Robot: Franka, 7 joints.
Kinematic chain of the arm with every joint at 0, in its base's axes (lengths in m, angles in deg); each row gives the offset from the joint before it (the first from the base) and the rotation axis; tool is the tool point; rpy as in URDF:
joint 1: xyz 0 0 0.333 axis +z
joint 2: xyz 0 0 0 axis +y
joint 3: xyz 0 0 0.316 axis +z
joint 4: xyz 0.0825 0 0 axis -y
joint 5: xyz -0.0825 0 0.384 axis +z
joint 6: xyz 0 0 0 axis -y
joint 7: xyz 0.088 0 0 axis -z
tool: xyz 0 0 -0.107 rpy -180 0 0
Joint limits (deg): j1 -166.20..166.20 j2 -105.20..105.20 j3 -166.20..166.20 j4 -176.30..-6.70 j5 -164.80..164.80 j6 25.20..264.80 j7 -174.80..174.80
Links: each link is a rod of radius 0.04 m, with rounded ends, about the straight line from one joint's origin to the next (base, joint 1, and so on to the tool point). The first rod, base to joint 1, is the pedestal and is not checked.
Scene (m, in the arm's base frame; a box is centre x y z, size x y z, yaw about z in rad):
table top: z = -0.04
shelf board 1: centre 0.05 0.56 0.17 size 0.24 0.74 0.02 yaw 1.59
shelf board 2: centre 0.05 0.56 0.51 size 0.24 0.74 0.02 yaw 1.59
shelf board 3: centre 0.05 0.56 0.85 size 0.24 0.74 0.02 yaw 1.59
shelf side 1: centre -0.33 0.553 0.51 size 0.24 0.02 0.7 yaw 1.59
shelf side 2: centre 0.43 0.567 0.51 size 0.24 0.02 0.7 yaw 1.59
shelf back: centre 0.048 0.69 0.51 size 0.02 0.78 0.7 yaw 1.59
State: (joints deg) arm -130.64 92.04 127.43 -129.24 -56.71 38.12 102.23
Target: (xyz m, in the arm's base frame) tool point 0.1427 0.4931 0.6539
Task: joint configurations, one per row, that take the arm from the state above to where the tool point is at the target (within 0.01 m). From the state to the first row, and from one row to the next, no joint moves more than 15 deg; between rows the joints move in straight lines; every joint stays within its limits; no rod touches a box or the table.
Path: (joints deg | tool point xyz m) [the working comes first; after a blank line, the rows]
Joints at the target: -79.43 7.78 166.20 -101.55 -64.57 83.20 102.23
Straight joint move there: clear.

1: -122.10 78.00 133.89 -124.62 -58.02 45.63 102.23 | 0.2718 -0.2539 0.5410
2: -113.57 63.95 140.35 -120.01 -59.33 53.15 102.23 | 0.3306 -0.1518 0.6173
3: -105.03 49.91 146.82 -115.39 -60.64 60.66 102.23 | 0.3606 -0.0074 0.6764
4: -96.50 35.86 153.28 -110.78 -61.95 68.18 102.23 | 0.3444 0.1651 0.7067
5: -87.96 21.82 159.74 -106.16 -63.26 75.69 102.23 | 0.2715 0.3415 0.7004
6: -79.43 7.78 166.20 -101.55 -64.57 83.20 102.23 | 0.1427 0.4931 0.6539

